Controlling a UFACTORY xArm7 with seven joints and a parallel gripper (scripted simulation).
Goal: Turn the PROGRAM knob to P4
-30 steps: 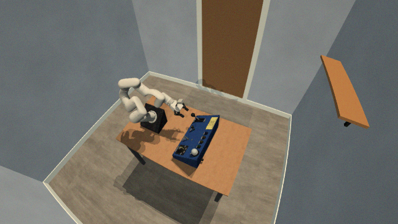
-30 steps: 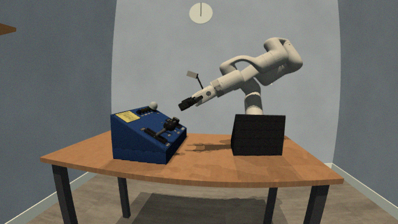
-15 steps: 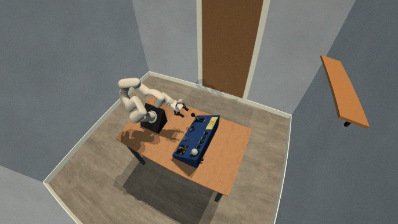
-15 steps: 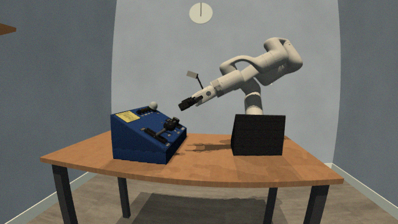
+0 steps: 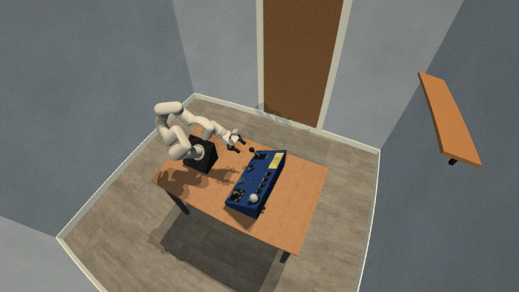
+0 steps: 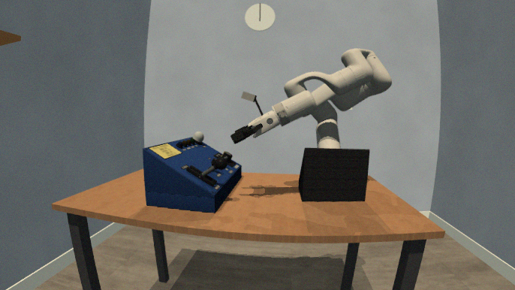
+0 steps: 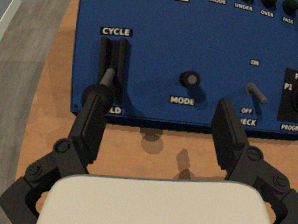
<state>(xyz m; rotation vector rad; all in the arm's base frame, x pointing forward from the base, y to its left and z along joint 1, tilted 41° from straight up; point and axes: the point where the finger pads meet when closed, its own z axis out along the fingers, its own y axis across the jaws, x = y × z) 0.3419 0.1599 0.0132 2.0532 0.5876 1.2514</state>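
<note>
My hand is 7 cm short of the black lever, 7 cm to the right of it and 11 cm above it. The rest, counted from my hand: mode knob 10 cm ahead, 5 cm to the right, 11 cm below; then check toggle 10 cm ahead, 17 cm to the right, 12 cm below; then blue console 13 cm ahead, 11 cm to the right, 14 cm below.
</note>
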